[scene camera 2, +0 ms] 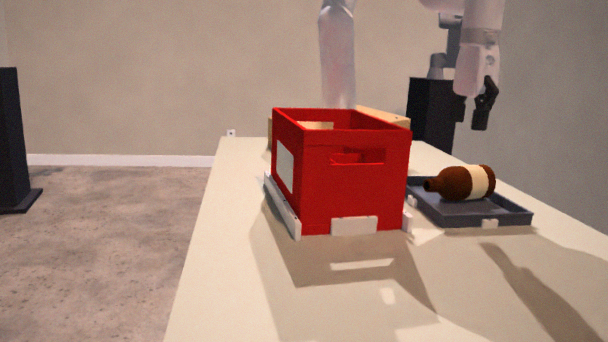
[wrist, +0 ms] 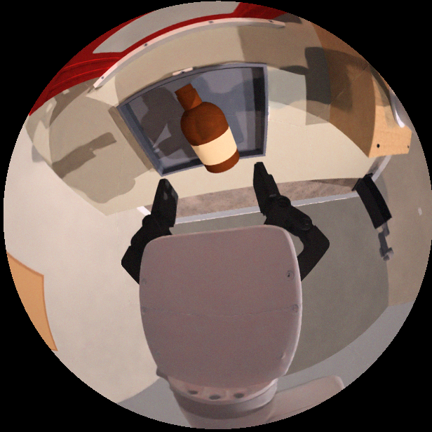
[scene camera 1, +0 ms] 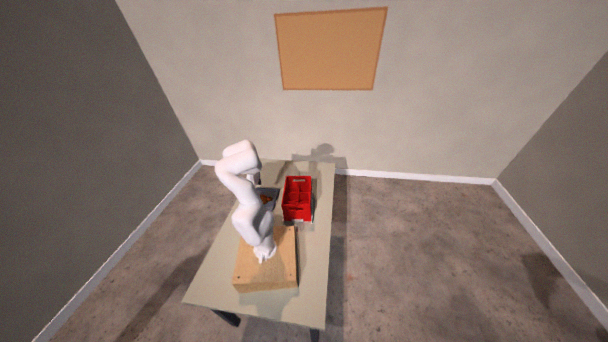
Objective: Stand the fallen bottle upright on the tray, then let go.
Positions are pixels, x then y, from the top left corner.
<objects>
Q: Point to a brown bottle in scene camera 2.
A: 454, 183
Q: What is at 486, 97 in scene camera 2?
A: My gripper.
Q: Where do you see a brown bottle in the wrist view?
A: At 203, 124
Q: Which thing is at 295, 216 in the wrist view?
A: My gripper.
</objects>
